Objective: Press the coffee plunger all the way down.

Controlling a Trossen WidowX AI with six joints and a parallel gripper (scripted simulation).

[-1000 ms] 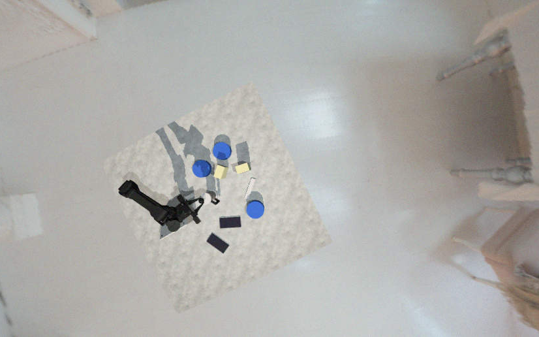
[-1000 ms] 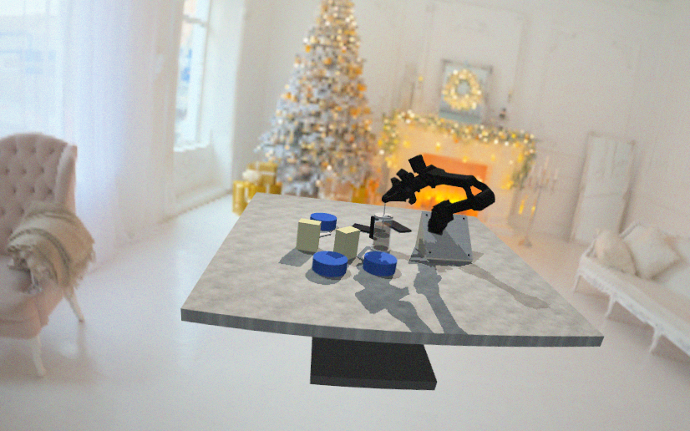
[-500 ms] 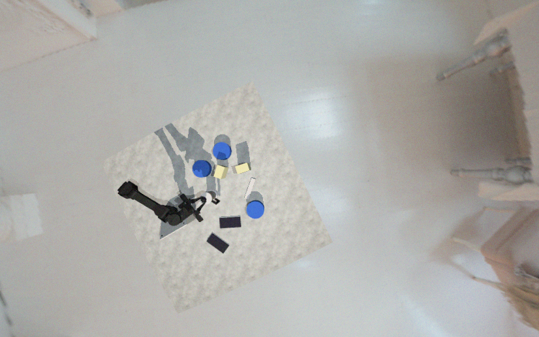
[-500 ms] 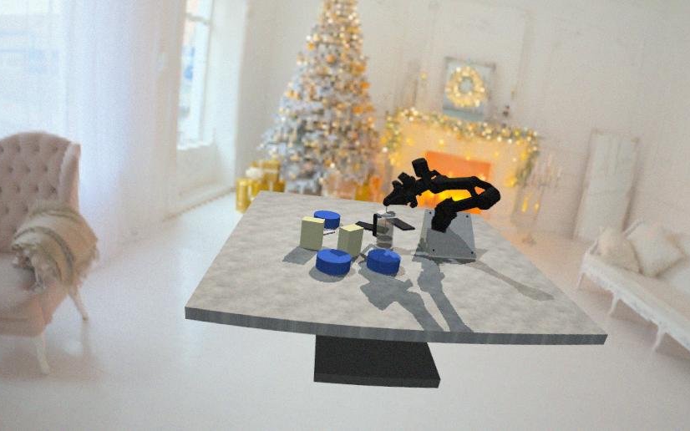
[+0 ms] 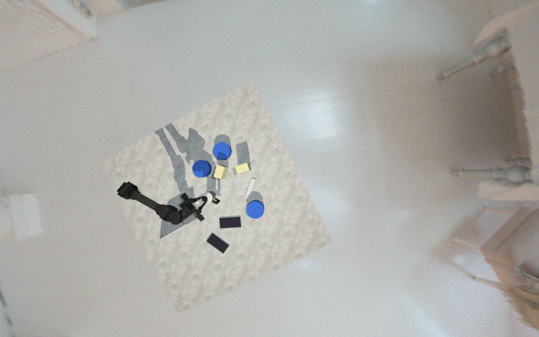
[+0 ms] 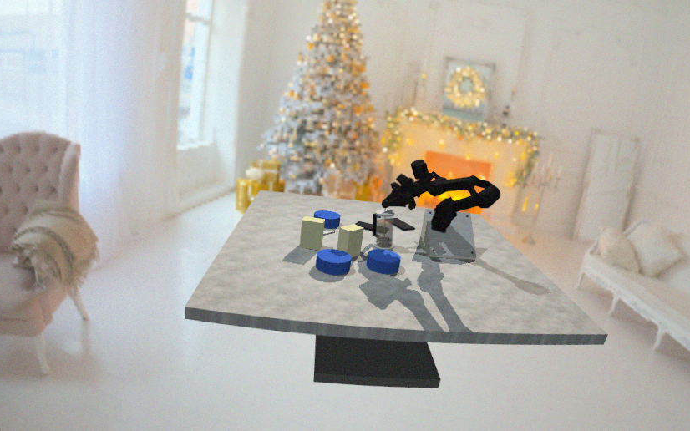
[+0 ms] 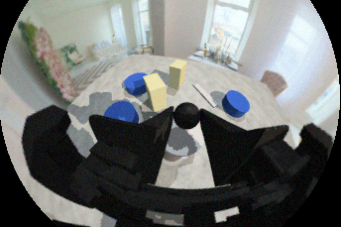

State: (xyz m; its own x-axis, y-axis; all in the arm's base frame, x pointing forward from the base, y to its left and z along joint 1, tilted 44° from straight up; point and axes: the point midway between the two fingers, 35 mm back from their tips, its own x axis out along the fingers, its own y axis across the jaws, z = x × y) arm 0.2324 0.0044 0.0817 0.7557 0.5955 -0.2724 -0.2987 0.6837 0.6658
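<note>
Right now my gripper tip is 90 mm above the coffee press, 10 mm to the left of it and 10 mm past it. The rest, counted from my gripper tip: white stick: 240 mm ahead, 180 mm below, 50 mm to the right.
</note>
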